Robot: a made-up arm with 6 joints.
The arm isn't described. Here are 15 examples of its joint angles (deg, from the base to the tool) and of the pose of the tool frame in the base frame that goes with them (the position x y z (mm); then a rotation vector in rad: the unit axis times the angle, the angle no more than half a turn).
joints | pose
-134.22 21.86 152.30 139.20 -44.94 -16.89 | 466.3 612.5 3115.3 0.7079 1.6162 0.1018
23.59 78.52 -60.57 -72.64 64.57 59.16 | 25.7 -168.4 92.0 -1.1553 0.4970 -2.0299
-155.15 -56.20 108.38 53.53 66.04 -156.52 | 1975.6 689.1 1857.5 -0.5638 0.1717 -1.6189
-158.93 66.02 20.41 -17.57 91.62 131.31 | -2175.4 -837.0 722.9 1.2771 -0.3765 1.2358
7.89 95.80 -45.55 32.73 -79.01 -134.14 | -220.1 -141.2 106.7 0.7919 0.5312 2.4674
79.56 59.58 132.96 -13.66 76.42 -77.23 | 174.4 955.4 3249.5 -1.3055 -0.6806 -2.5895
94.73 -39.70 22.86 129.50 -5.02 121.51 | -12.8 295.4 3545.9 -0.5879 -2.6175 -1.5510
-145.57 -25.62 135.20 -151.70 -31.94 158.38 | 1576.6 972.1 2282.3 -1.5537 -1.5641 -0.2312
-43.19 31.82 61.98 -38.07 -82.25 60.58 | 1587.5 -1272.6 2758.7 0.1667 0.8907 -1.3239
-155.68 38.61 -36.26 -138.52 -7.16 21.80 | -1312.0 -635.1 239.3 -1.4924 1.1352 -0.5460
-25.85 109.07 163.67 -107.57 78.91 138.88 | 1526.6 -952.7 2320.6 1.5792 -0.4201 -2.5409
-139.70 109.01 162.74 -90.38 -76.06 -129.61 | -1201.9 -1346.6 2397.1 -2.6677 -0.5111 -1.0556
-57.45 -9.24 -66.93 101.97 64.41 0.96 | 731.2 -834.9 742.3 -0.0760 0.5286 -0.8659
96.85 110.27 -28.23 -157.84 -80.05 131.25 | -92.6 6.3 -430.2 -0.8153 1.7738 -0.4791
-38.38 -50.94 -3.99 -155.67 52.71 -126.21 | 481.8 -503.0 3017.1 -0.2602 -0.0882 -2.2438
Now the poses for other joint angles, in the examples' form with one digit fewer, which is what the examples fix.
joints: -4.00 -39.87 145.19 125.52 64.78 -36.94
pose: -1892 242 1692 -0.151 2.941 0.737
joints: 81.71 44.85 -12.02 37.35 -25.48 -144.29
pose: 286 1825 411 0.562 1.940 -1.798
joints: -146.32 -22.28 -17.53 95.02 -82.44 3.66
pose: -1347 -684 2316 0.310 -0.529 0.986
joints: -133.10 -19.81 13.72 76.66 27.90 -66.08
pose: -775 -1059 3127 0.426 -1.113 -2.630
